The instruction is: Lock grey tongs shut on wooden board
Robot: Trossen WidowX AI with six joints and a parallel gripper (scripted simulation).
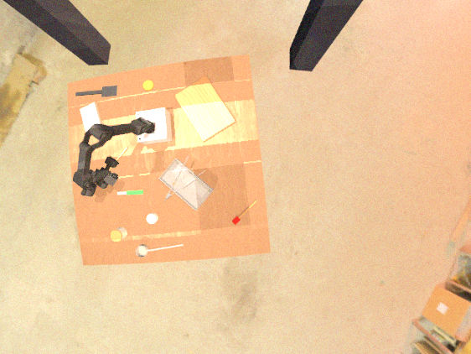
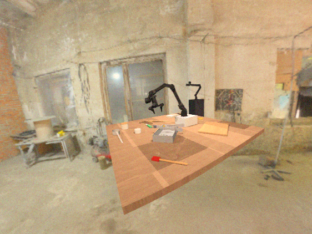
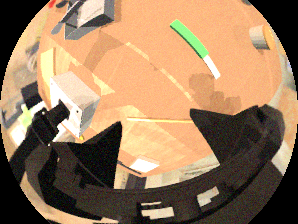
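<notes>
Now: the grey roasting tin 70 mm ahead of my gripper tip, 400 mm to the left of it and 110 mm below it. From my gripper tip the other things lie so: black spatula: 530 mm behind, 270 mm to the right, 140 mm below; wooden board: 420 mm behind, 480 mm to the left, 130 mm below; pale block: 340 mm behind, 290 mm to the right, 130 mm below.
</notes>
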